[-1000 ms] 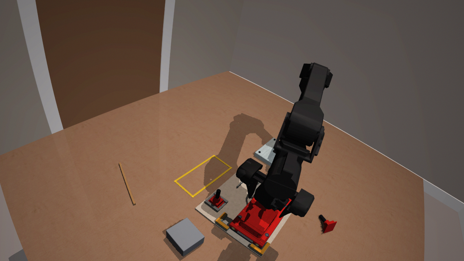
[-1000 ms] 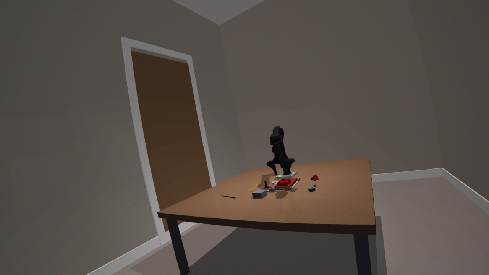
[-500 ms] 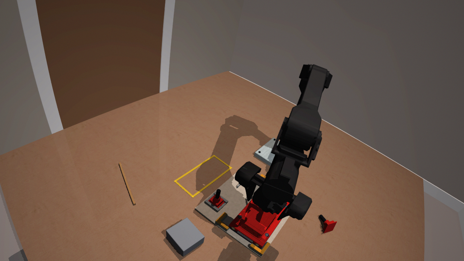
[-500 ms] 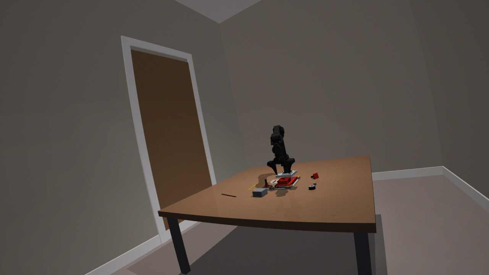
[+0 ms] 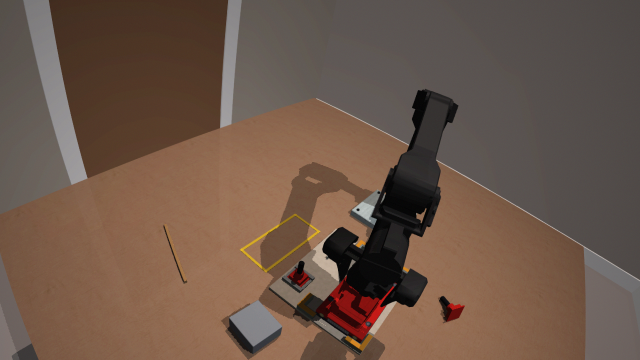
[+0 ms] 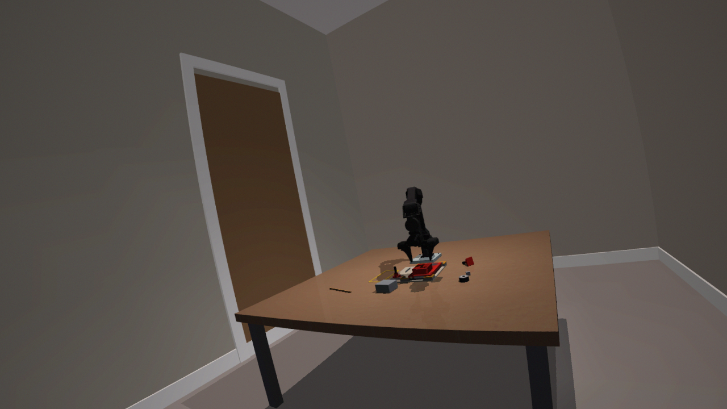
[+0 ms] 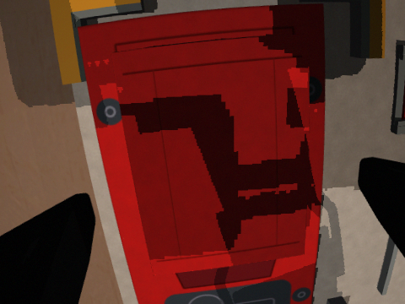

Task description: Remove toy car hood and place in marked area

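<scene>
My gripper tip is 3 cm above the hood. Round my gripper tip: thin wooden stick: 38 cm to the right, 15 cm ahead, 7 cm below.
</scene>
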